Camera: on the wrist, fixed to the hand. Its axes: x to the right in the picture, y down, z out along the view.
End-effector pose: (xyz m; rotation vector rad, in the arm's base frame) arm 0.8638 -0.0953 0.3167 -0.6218 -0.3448 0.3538
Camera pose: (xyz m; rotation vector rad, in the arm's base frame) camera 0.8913 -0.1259 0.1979 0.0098 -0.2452 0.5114
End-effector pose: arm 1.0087 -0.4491 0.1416 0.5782 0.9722 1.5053
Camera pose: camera 0.8916 -0.4887 0.1187 1.1067 1.4121 1.2025
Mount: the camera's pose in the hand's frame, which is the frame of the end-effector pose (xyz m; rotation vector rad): -0.0129 0.0441 -0.1170 0.6446 -0.0561 0.0607
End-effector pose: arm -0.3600 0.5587 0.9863 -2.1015 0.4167 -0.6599
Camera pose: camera -0.4421 0.4648 1.0024 -1.4850 0.1964 -0.5988
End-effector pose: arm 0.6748 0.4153 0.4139 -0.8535 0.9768 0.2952
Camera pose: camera 0.5716 0.3583 0.3702 -0.2268 0.9650 0.0431
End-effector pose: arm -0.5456 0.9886 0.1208 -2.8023 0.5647 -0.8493
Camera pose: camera -0.6348 0.9484 0.1997 -2.2020 0.2922 -0.7656
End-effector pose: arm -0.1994 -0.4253 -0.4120 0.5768 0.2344 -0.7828
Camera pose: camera -0.1753 -0.3260 -0.4852 1.1610 -0.0975 -0.8119
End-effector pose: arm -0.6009 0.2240 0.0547 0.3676 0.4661 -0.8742
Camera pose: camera -0.6007 0.3155 -0.0315 0.9391 0.1072 -0.9605
